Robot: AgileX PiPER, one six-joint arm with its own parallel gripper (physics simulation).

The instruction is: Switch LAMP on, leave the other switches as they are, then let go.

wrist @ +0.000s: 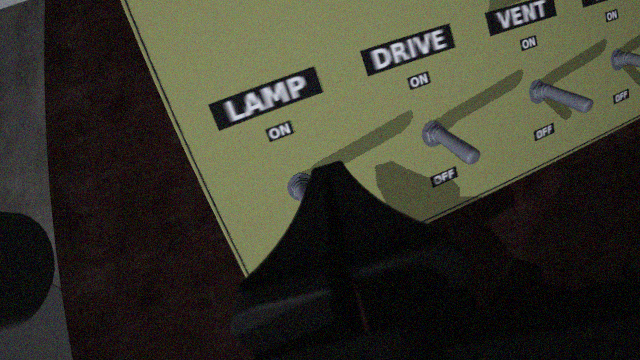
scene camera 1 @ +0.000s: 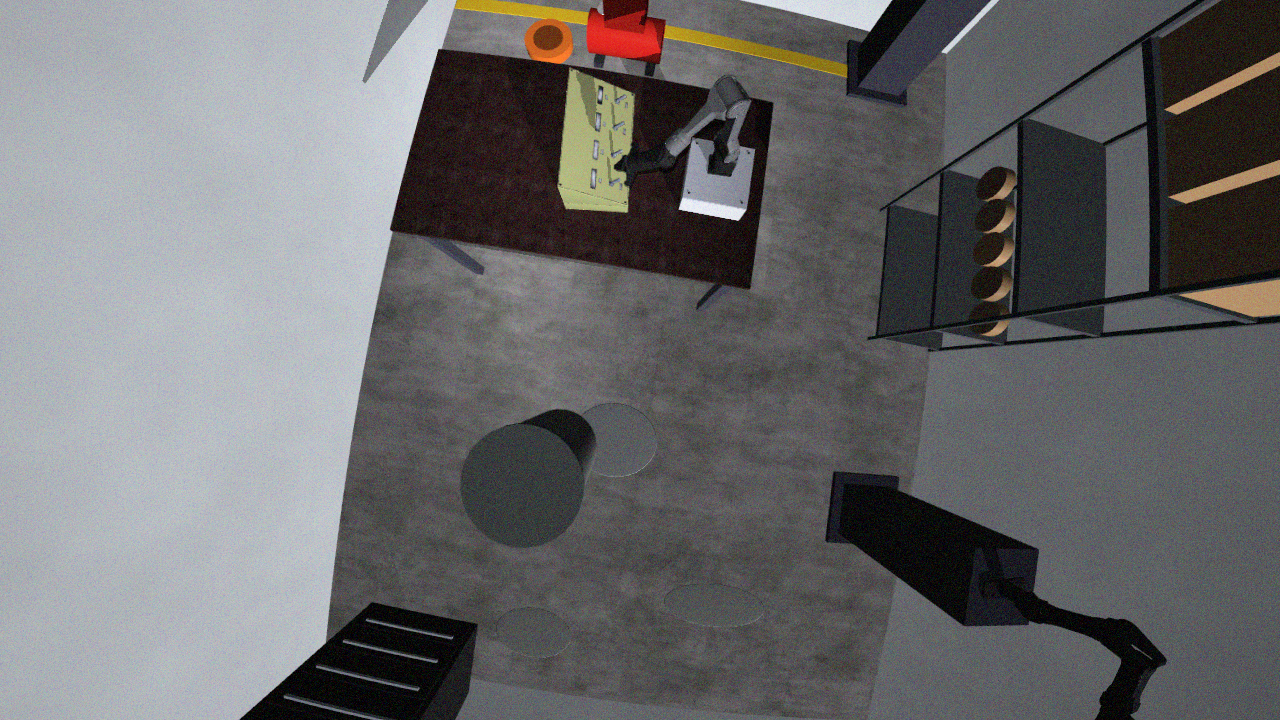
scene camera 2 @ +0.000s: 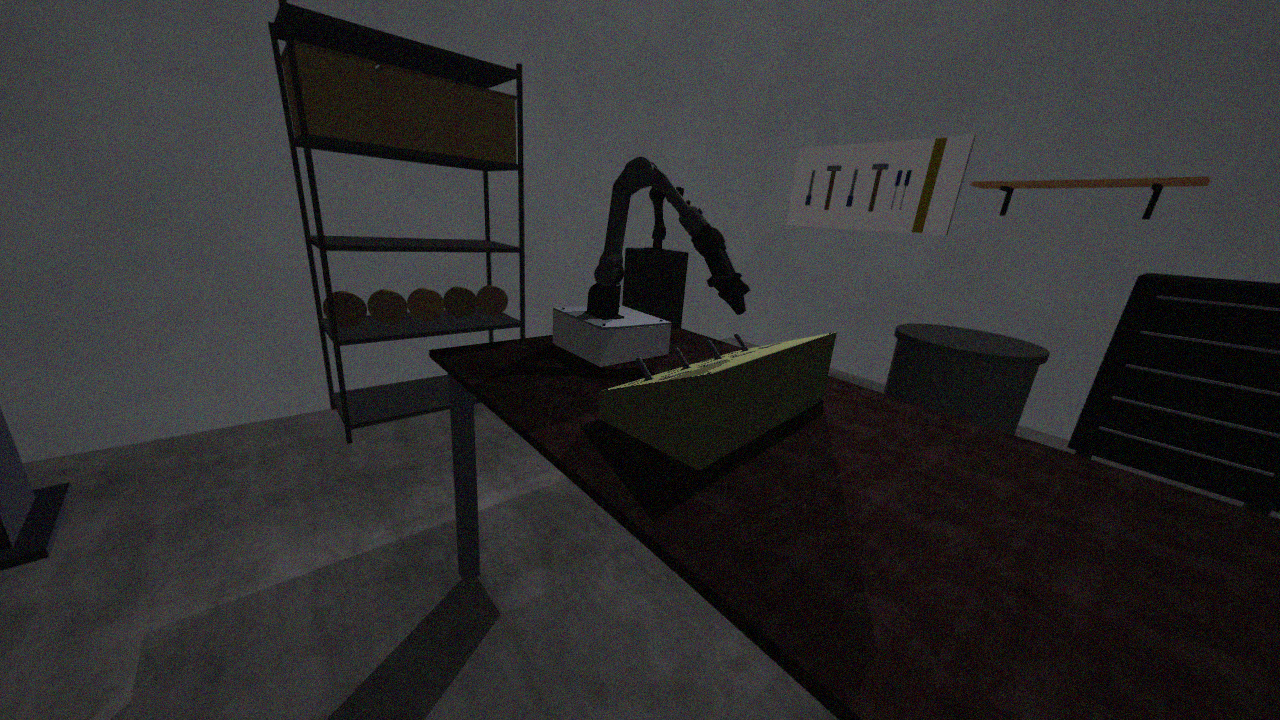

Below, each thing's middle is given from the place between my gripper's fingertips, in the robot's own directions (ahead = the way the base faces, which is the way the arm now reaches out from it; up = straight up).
I see the drive lever (wrist: 469,154) 11 cm to the right of my hand, 8 cm below it and 1 cm ahead of it. Round my hand: vent lever (wrist: 580,103) (23 cm to the right, 8 cm below, 2 cm ahead); yellow-green switch panel (scene camera 1: 589,139) (16 cm to the right, 11 cm below, 10 cm ahead).
